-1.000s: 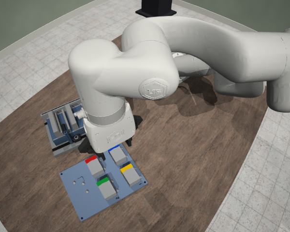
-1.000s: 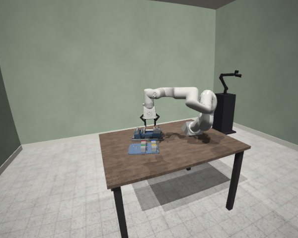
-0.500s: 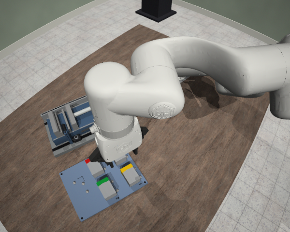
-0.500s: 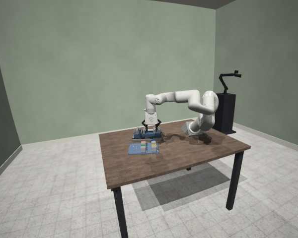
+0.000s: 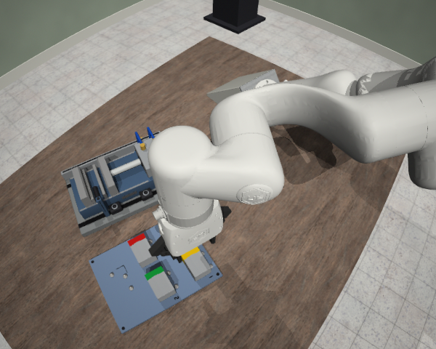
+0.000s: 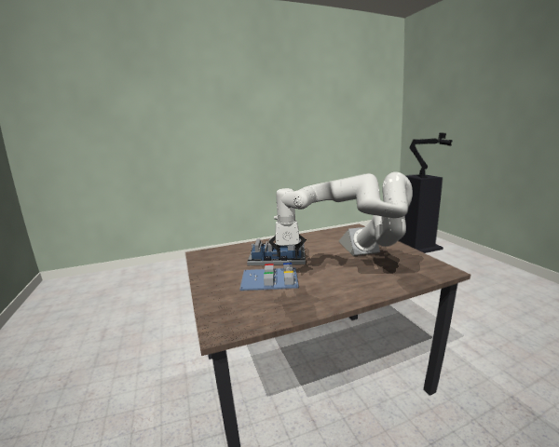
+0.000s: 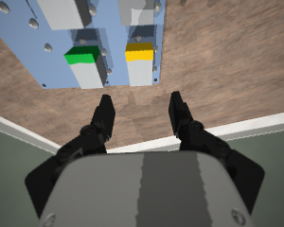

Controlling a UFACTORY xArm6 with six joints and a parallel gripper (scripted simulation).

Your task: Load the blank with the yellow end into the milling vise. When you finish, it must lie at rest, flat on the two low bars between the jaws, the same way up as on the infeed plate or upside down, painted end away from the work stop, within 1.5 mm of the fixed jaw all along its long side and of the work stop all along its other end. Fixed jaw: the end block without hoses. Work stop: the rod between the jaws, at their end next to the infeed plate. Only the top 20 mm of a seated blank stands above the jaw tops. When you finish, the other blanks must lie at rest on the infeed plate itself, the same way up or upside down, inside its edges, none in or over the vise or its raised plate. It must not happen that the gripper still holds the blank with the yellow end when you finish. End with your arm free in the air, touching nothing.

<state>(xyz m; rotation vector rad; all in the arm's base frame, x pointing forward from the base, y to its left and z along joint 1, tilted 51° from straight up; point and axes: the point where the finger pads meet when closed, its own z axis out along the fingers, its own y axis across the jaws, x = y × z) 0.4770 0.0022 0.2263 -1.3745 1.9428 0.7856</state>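
The yellow-ended blank is 11 cm below my hand. From my hand the other things lie so: infeed plate 14 cm below, 7 cm to the right, 7 cm ahead; green-ended blank 11 cm below, 9 cm ahead, 2 cm to the right; blue-ended blank 11 cm below, 8 cm to the right, 2 cm behind.
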